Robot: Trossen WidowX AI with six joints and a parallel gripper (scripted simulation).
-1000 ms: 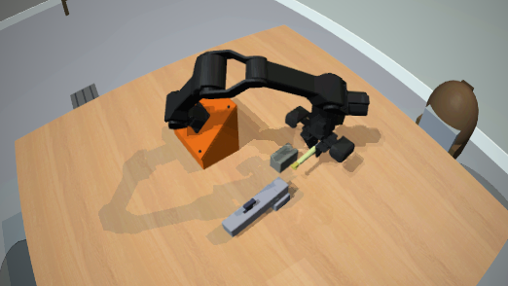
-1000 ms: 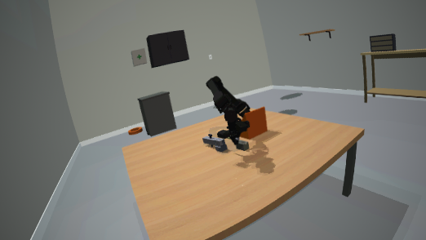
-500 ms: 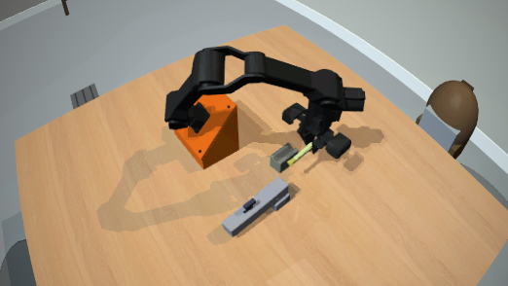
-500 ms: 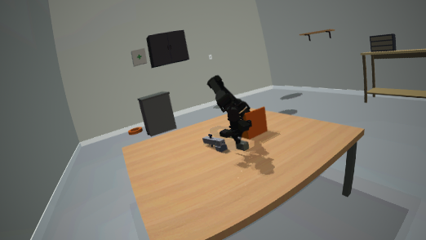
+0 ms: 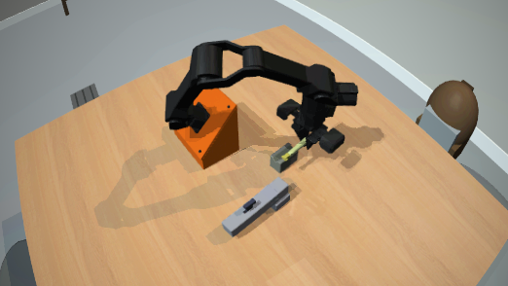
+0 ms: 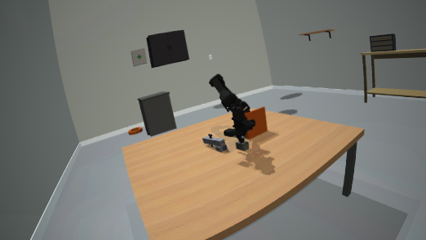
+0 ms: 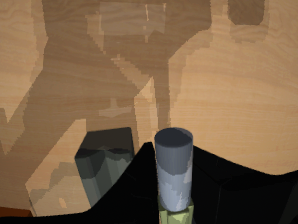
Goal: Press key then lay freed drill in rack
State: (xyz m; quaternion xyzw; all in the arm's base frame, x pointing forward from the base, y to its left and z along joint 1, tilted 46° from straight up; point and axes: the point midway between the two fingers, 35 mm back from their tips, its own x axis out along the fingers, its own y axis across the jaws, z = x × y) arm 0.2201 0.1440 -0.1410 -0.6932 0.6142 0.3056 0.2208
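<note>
My gripper tip is now 30 mm past the grey rack, 50 mm to the left of it and 40 mm above it. The rest, counted from my gripper tip: drill 10 mm ahead, 40 mm to the right, 30 mm above; then grey block 70 mm ahead, 200 mm to the right, 20 mm below; then dark key 70 mm ahead, 230 mm to the right, 10 mm below.
</note>
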